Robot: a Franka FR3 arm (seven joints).
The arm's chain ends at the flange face. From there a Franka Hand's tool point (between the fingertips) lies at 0.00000 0.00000 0.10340 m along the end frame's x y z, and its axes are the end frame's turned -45 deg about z.
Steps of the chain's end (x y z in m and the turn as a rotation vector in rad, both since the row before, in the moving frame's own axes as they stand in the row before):
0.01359, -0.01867, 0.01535, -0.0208, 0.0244, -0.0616
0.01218, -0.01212, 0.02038, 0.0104, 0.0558, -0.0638
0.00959, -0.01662, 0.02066, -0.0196, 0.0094, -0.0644
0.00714, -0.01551, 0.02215, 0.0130, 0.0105, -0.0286
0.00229, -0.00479, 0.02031, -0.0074, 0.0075, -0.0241
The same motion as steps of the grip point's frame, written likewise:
0.02318, -0.00030, 0.01530, -0.0320, 0.0025, -0.0616
0.02212, 0.00320, 0.02021, -0.0321, 0.0468, -0.0638
0.01786, -0.00283, 0.02064, -0.0205, -0.0072, -0.0644
0.01773, -0.00613, 0.02214, 0.0018, 0.0166, -0.0286
0.00503, -0.00068, 0.02030, -0.0105, 0.0001, -0.0241

